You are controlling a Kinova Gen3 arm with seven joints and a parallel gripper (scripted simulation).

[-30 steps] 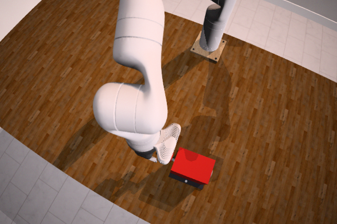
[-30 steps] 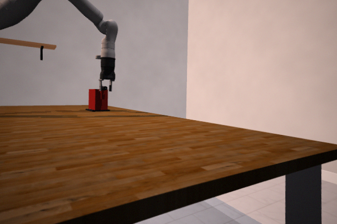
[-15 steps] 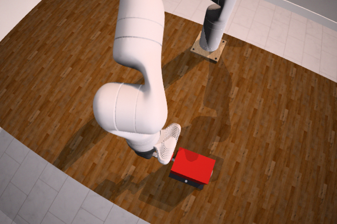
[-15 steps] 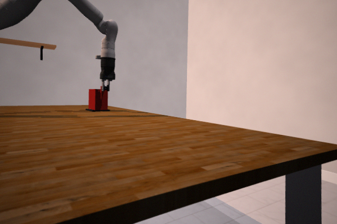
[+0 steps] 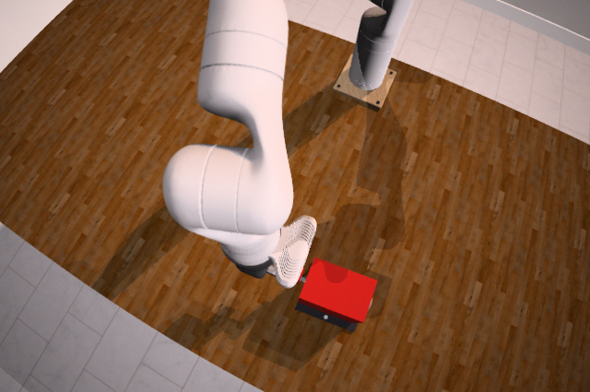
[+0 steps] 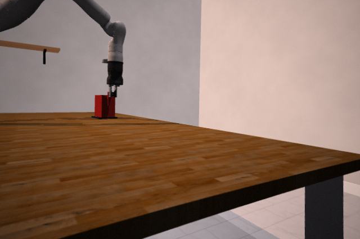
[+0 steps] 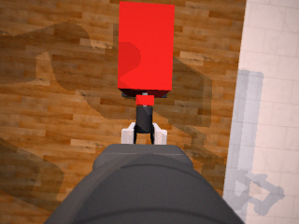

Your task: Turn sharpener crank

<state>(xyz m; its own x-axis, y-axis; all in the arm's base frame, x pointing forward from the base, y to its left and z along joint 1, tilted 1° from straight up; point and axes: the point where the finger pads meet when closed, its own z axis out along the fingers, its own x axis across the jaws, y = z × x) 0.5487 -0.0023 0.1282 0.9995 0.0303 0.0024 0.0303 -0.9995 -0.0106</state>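
The crank is 2 cm to the left of my hand and 1 cm below it.
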